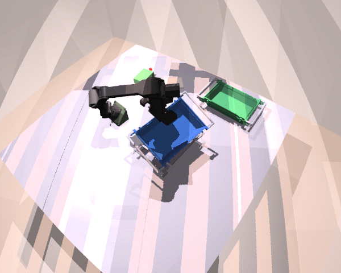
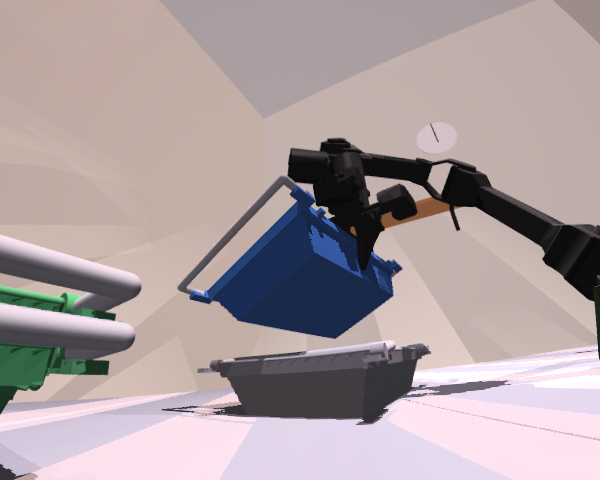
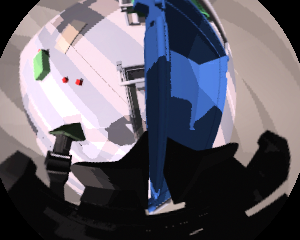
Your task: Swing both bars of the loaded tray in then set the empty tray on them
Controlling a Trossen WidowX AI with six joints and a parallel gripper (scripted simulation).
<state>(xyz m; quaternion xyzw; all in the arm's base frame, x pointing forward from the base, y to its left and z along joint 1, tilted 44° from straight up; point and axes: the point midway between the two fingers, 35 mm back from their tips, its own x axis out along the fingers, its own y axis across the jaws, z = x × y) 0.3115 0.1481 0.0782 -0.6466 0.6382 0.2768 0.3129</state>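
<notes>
Right now the blue tray is 8 cm ahead of my gripper tip. The rest, counted from my gripper tip: flat plate: 29 cm behind, 36 cm to the left, 17 cm below; then green box: 45 cm behind, 27 cm to the left, 15 cm below.
</notes>
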